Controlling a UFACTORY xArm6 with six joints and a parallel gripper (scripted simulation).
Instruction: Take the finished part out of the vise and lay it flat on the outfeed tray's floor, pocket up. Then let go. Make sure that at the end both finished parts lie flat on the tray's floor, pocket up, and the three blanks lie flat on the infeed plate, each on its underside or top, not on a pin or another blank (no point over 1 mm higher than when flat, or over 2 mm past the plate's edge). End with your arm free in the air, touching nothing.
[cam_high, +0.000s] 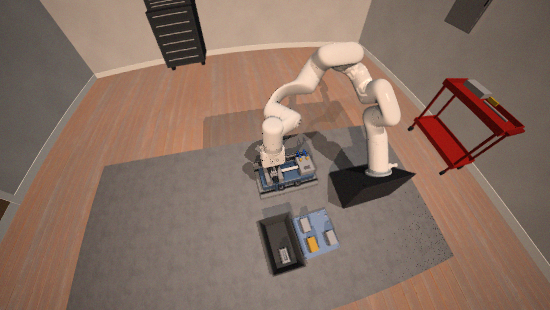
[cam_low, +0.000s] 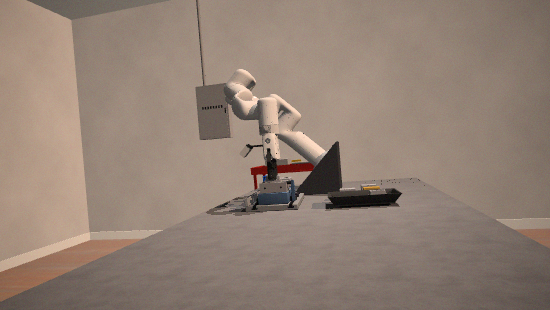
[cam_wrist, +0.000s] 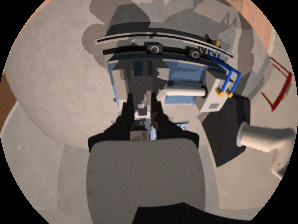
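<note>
Now: the blue vise 90 mm below my hand, 70 mm behind it and 10 mm to the right of it. Round my hand: light blue pallet: 300 mm to the left, 170 mm behind, 120 mm below; then brass block: 350 mm to the left, 140 mm behind, 100 mm below.
</note>
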